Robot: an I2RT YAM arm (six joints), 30 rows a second.
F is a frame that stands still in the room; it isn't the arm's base.
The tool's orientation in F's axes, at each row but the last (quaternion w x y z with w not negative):
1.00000 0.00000 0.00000 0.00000
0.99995 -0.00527 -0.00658 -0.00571
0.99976 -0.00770 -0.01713 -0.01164
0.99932 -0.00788 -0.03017 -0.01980
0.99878 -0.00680 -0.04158 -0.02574
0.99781 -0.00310 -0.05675 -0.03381
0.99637 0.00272 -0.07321 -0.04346
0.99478 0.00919 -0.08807 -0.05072
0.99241 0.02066 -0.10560 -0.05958
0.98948 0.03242 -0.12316 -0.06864
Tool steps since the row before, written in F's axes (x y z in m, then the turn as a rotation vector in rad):
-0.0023 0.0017 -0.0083 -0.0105 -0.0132 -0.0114
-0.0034 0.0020 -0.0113 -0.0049 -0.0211 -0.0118
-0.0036 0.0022 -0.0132 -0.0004 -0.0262 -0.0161
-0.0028 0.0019 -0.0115 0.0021 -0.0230 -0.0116
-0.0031 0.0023 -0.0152 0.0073 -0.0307 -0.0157
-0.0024 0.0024 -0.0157 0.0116 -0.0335 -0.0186
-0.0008 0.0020 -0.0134 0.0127 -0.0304 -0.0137
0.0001 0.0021 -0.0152 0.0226 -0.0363 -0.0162
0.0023 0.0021 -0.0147 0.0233 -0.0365 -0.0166
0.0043 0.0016 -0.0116 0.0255 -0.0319 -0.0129
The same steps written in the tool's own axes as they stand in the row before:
-0.0023 0.0017 -0.0083 -0.0105 -0.0132 -0.0114
-0.0036 0.0021 -0.0112 -0.0048 -0.0210 -0.0120
-0.0041 0.0023 -0.0130 -0.0004 -0.0260 -0.0165
-0.0036 0.0020 -0.0113 0.0023 -0.0227 -0.0121
-0.0045 0.0023 -0.0149 0.0075 -0.0301 -0.0167
-0.0043 0.0023 -0.0153 0.0116 -0.0326 -0.0201
-0.0029 0.0018 -0.0131 0.0132 -0.0294 -0.0154
-0.0028 0.0017 -0.0150 0.0230 -0.0343 -0.0196
-0.0011 0.0016 -0.0149 0.0237 -0.0344 -0.0201
0.0011 0.0012 -0.0124 0.0260 -0.0293 -0.0173

